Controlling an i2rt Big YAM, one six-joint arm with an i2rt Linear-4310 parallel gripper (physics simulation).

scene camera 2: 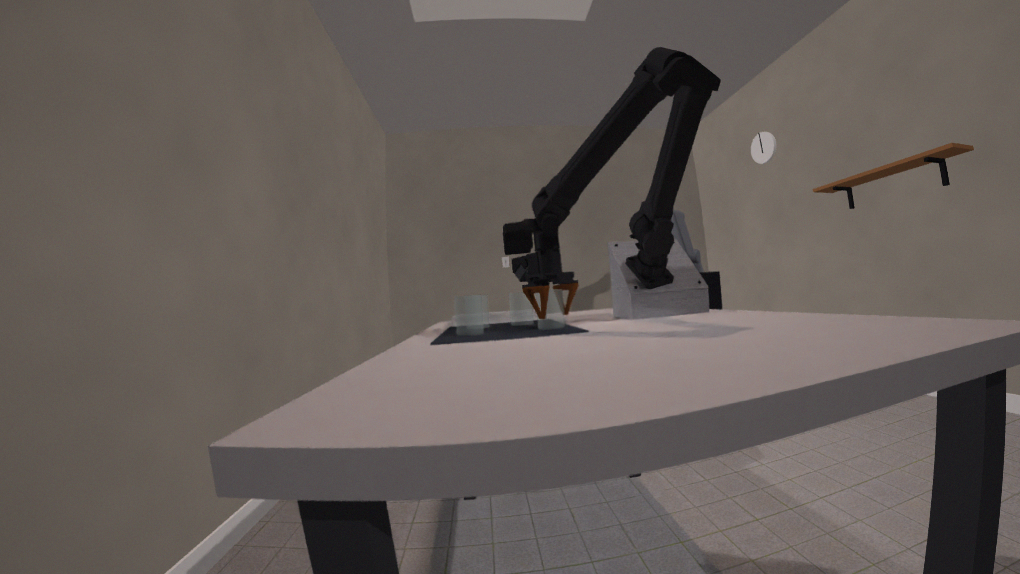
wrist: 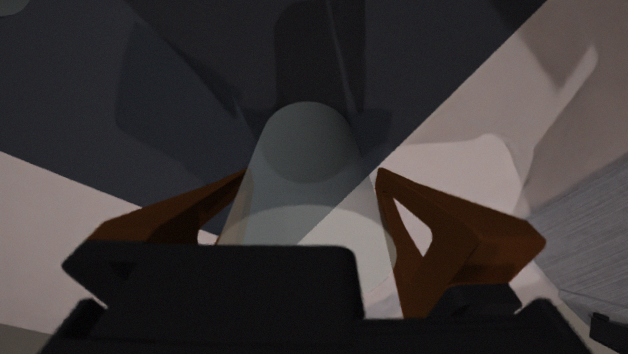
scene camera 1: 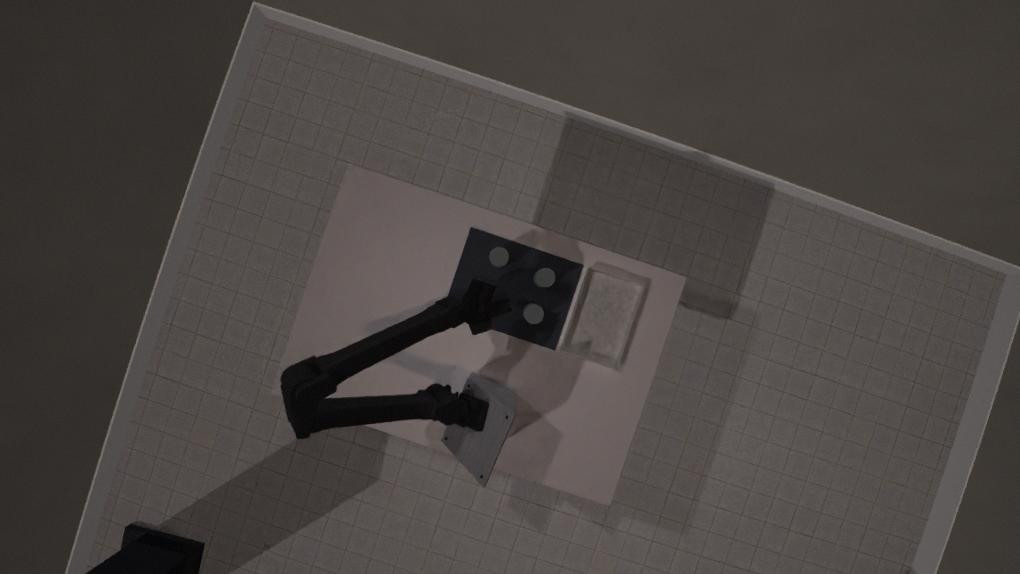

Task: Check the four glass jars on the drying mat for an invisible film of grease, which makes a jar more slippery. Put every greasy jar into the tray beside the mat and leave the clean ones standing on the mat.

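Frame: origin at the arm's base, x ahead, y left, z up, level; metres.
Seen in the pictures: gripper, between the fingertips: [scene camera 2: 554, 317] [wrist: 314, 176]; arm's base, origin of its link: [scene camera 2: 648, 272] [scene camera 1: 472, 411].
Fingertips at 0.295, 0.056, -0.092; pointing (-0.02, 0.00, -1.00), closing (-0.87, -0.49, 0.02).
Pixels of each thing's top centre, then the offset from my fingertips to it, as dx, dy, dz. Level surfaces: height alone.
- upright glass jar, centre of its top: [wrist: 306, 269] [scene camera 2: 548, 289] +0.007, -0.004, +0.063
- dark drying mat, height of its surface: dz -0.025
- third jar, centre of its top: [scene camera 2: 520, 292] [scene camera 1: 534, 314] +0.039, -0.174, +0.063
- tray, centre of its top: [scene camera 2: 497, 312] [scene camera 1: 603, 319] +0.073, -0.411, +0.002
- pale table, height of its surface: dz -0.028
My gripper [scene camera 1: 506, 306] [scene camera 2: 554, 314] [wrist: 314, 176] is open, pointing down, with its orange fingers on either side of an upright glass jar [scene camera 2: 550, 323] [wrist: 307, 145]. Gripper and arm hide this jar in scene camera 1. It stands on the dark drying mat [scene camera 1: 475, 239] [scene camera 2: 499, 335] [wrist: 60, 90]. In scene camera 1, three more jars stand on the mat: one jar [scene camera 1: 498, 256] at the upper left, another jar [scene camera 1: 544, 277] at the upper right and a third jar [scene camera 1: 533, 313] at the lower right. The tray [scene camera 1: 606, 310] beside the mat holds no jar. No grease is visible.
The pale table [scene camera 1: 385, 235] [scene camera 2: 570, 385] carries the mat, the tray and the grey arm base [scene camera 1: 492, 442] [scene camera 2: 659, 299]. The black arm [scene camera 1: 385, 342] [scene camera 2: 599, 142] reaches from the base over the mat's edge. A wall shelf [scene camera 2: 891, 169] is at the right.
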